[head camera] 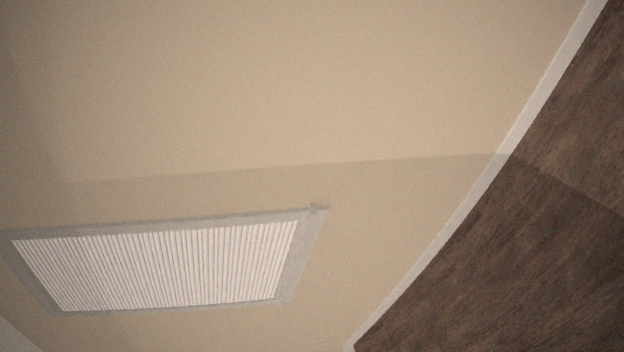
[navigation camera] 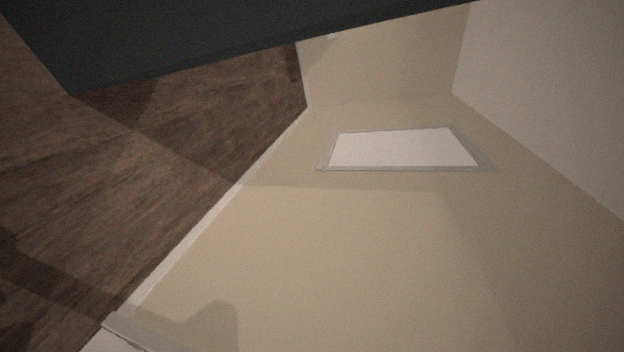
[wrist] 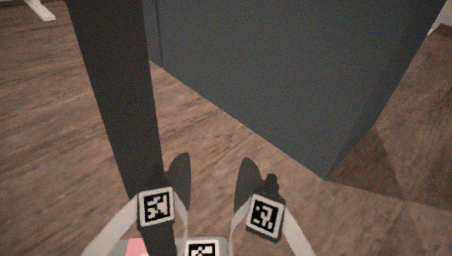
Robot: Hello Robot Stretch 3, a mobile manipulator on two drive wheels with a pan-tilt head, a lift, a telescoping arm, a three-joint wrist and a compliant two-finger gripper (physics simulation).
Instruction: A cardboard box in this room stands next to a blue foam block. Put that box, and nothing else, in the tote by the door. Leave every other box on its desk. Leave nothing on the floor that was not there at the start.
Labels:
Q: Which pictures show my gripper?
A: The wrist view only.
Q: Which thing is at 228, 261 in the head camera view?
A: A window with white blinds.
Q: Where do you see a window with white blinds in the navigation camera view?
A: At 439, 148

